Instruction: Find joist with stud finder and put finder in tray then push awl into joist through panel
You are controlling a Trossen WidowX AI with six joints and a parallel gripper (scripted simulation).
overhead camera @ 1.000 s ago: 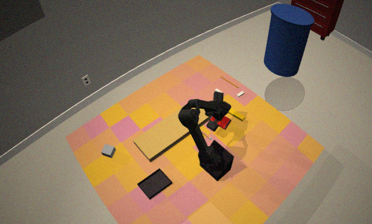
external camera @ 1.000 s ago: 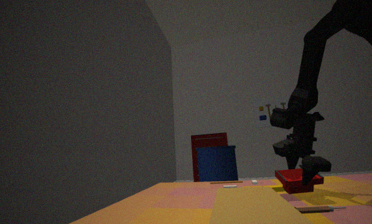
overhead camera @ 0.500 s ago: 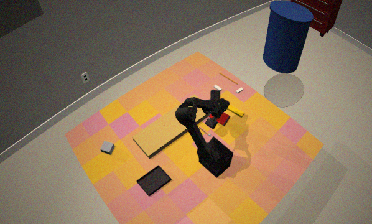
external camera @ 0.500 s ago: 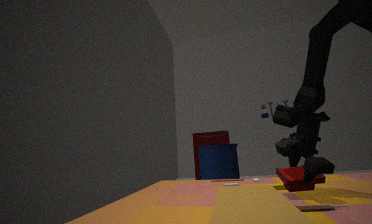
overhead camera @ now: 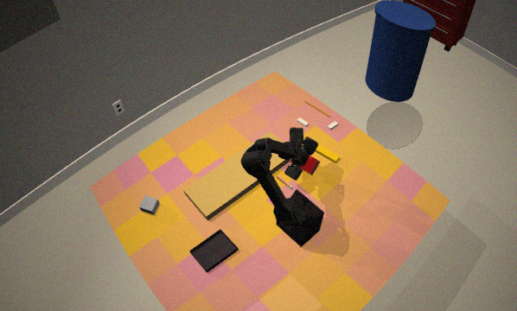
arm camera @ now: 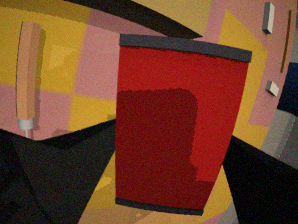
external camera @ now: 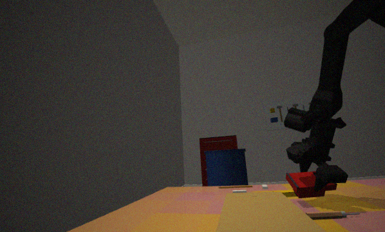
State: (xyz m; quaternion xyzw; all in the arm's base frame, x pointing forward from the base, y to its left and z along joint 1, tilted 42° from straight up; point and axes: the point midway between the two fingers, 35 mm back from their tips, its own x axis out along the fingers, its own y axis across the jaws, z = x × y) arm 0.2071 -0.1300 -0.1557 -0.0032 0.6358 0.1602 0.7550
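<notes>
Right now the awl is 3 cm behind my gripper tip, 11 cm to the left of it and 6 cm below it. Round my gripper tip: thin stick (27 cm ahead, 34 cm to the right, 6 cm below); yellow bar (2 cm ahead, 15 cm to the right, 6 cm below); red stud finder (1 cm ahead, 1 cm to the right, 2 cm below).
</notes>
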